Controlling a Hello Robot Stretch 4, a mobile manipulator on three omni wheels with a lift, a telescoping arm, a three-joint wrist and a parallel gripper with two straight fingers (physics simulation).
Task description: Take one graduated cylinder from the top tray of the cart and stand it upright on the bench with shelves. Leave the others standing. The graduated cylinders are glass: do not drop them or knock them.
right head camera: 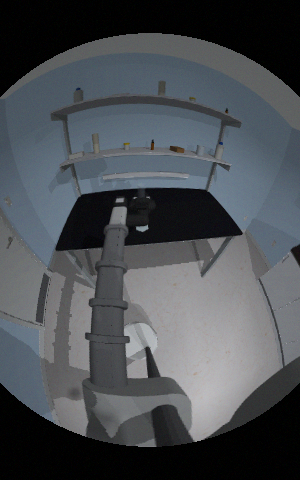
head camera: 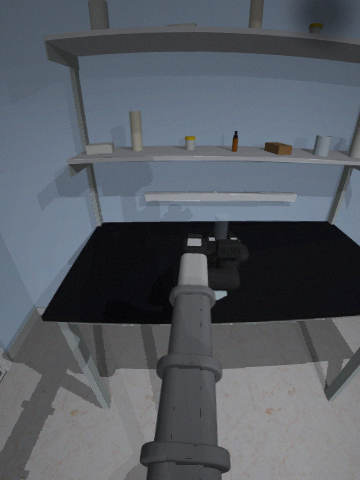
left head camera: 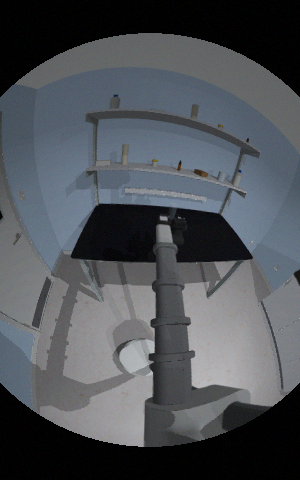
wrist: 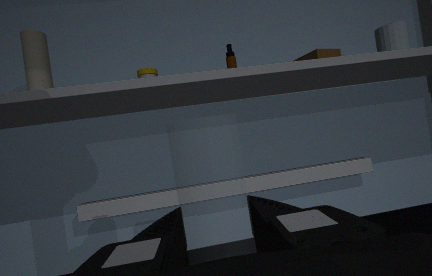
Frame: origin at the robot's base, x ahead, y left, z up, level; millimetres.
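Seen in the pictures: gripper, fingertip midpoint: (right head camera: 140, 193) (head camera: 220, 232) (left head camera: 171, 213) (wrist: 216, 220); robot's base at its link origin: (right head camera: 137, 339) (left head camera: 140, 356).
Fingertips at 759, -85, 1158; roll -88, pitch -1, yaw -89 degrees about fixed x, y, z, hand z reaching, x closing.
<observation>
Offsets run from my fingertips to a thing's middle, as dx, dy, dz.
A clear glass graduated cylinder @[-1, -2, -102] (head camera: 221, 226) (right head camera: 142, 191) (wrist: 207, 150) is upright between the two fingers of my gripper (head camera: 223, 239) (right head camera: 141, 198) (wrist: 216, 220), which is shut on it. Its top rises above the fingers. The gripper hides its middle, and a pale hexagonal foot shows below the gripper in the head and right head views. The cylinder is over the black top of the bench with shelves (head camera: 125, 270) (left head camera: 120, 235) (right head camera: 190, 215). I cannot tell whether its foot touches the bench. The cart and the other cylinders do not show.
The lower shelf (head camera: 175, 157) (wrist: 200, 90) runs behind and above the gripper, with a beige cylinder @[+465, +373, +275] (head camera: 136, 132), a yellow-capped jar @[+482, +120, +216] (head camera: 190, 143), an amber bottle @[+461, -90, +232] (head camera: 235, 143) and a brown box @[+478, -301, +206] (head camera: 278, 148). A white rail (head camera: 220, 197) (wrist: 290, 178) runs along the wall below it.
</observation>
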